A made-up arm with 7 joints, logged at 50 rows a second.
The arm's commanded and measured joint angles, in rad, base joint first. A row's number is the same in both.
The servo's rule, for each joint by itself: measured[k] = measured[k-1] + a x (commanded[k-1-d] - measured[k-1]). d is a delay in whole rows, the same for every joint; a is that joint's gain. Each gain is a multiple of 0.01, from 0.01 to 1. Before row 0 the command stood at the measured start. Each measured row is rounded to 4 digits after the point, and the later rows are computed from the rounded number. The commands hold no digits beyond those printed.
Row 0, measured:
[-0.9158, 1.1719, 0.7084, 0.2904, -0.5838, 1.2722, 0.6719]
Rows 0 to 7, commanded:
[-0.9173, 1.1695, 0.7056, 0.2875, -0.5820, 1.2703, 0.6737]
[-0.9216, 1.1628, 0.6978, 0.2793, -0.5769, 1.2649, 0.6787]
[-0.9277, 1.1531, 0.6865, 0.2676, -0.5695, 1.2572, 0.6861]
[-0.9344, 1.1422, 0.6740, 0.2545, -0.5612, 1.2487, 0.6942]
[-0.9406, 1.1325, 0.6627, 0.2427, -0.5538, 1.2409, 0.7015]
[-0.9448, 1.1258, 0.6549, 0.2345, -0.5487, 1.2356, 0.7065]
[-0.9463, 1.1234, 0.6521, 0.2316, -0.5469, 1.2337, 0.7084]
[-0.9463, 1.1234, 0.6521, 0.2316, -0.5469, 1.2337, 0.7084]
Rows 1 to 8, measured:
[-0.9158, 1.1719, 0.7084, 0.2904, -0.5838, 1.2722, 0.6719]
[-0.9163, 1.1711, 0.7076, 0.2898, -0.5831, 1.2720, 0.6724]
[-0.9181, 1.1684, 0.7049, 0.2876, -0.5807, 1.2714, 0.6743]
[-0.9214, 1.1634, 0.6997, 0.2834, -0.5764, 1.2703, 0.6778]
[-0.9258, 1.1564, 0.6925, 0.2773, -0.5706, 1.2686, 0.6827]
[-0.9308, 1.1485, 0.6842, 0.2700, -0.5642, 1.2664, 0.6883]
[-0.9356, 1.1410, 0.6760, 0.2625, -0.5583, 1.2639, 0.6938]
[-0.9392, 1.1352, 0.6693, 0.2560, -0.5540, 1.2615, 0.6982]
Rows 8 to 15, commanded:
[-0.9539, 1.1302, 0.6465, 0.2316, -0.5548, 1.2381, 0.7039]
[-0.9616, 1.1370, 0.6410, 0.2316, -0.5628, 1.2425, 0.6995]
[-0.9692, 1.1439, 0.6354, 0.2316, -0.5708, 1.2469, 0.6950]
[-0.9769, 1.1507, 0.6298, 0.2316, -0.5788, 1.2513, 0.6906]
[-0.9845, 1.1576, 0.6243, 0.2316, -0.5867, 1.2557, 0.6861]
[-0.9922, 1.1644, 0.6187, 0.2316, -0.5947, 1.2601, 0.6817]
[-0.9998, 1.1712, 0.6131, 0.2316, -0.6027, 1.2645, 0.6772]
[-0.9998, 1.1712, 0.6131, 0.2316, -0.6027, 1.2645, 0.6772]
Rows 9 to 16, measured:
[-0.9416, 1.1313, 0.6645, 0.2509, -0.5513, 1.2593, 0.7013]
[-0.9458, 1.1309, 0.6595, 0.2468, -0.5526, 1.2576, 0.7021]
[-0.9512, 1.1329, 0.6543, 0.2436, -0.5565, 1.2564, 0.7013]
[-0.9573, 1.1365, 0.6490, 0.2411, -0.5619, 1.2556, 0.6994]
[-0.9640, 1.1412, 0.6436, 0.2391, -0.5683, 1.2553, 0.6968]
[-0.9710, 1.1466, 0.6382, 0.2375, -0.5753, 1.2553, 0.6936]
[-0.9782, 1.1525, 0.6327, 0.2363, -0.5827, 1.2557, 0.6900]
[-0.9855, 1.1587, 0.6272, 0.2353, -0.5903, 1.2564, 0.6862]

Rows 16 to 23, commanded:
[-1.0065, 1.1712, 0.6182, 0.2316, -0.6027, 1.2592, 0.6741]
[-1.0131, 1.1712, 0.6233, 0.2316, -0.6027, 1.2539, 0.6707]
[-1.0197, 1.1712, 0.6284, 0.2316, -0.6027, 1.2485, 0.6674]
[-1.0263, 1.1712, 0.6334, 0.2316, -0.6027, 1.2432, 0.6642]
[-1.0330, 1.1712, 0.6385, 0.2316, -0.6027, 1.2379, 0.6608]
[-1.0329, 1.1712, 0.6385, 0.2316, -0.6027, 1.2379, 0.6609]
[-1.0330, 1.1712, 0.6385, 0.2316, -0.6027, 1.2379, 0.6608]
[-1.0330, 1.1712, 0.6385, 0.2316, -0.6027, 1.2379, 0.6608]
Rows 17 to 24, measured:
[-0.9904, 1.1628, 0.6233, 0.2345, -0.5950, 1.2570, 0.6835]
[-0.9959, 1.1656, 0.6219, 0.2339, -0.5979, 1.2572, 0.6807]
[-1.0017, 1.1674, 0.6223, 0.2334, -0.5997, 1.2569, 0.6777]
[-1.0078, 1.1687, 0.6240, 0.2330, -0.6008, 1.2562, 0.6746]
[-1.0141, 1.1695, 0.6266, 0.2327, -0.6015, 1.2552, 0.6715]
[-1.0205, 1.1701, 0.6299, 0.2325, -0.6020, 1.2538, 0.6683]
[-1.0247, 1.1705, 0.6323, 0.2323, -0.6023, 1.2525, 0.6661]
[-1.0275, 1.1707, 0.6340, 0.2322, -0.6025, 1.2513, 0.6645]

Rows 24 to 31, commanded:
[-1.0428, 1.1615, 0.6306, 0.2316, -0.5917, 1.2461, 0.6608]
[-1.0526, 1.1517, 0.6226, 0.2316, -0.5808, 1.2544, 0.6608]
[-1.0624, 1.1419, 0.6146, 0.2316, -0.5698, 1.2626, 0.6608]
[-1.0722, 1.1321, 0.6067, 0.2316, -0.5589, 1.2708, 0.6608]
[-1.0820, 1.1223, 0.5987, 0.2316, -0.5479, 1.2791, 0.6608]
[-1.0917, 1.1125, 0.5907, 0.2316, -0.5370, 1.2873, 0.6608]
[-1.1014, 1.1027, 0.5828, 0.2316, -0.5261, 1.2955, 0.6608]
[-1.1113, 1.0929, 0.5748, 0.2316, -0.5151, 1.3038, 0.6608]
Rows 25 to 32, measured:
[-1.0294, 1.1709, 0.6353, 0.2321, -0.6026, 1.2502, 0.6634]
[-1.0340, 1.1678, 0.6340, 0.2320, -0.5985, 1.2499, 0.6626]
[-1.0403, 1.1625, 0.6308, 0.2319, -0.5918, 1.2503, 0.6621]
[-1.0478, 1.1557, 0.6263, 0.2318, -0.5834, 1.2513, 0.6617]
[-1.0561, 1.1479, 0.6208, 0.2318, -0.5741, 1.2529, 0.6614]
[-1.0649, 1.1395, 0.6146, 0.2318, -0.5641, 1.2550, 0.6612]
[-1.0740, 1.1306, 0.6079, 0.2318, -0.5538, 1.2576, 0.6611]
[-1.0833, 1.1214, 0.6009, 0.2318, -0.5433, 1.2606, 0.6610]

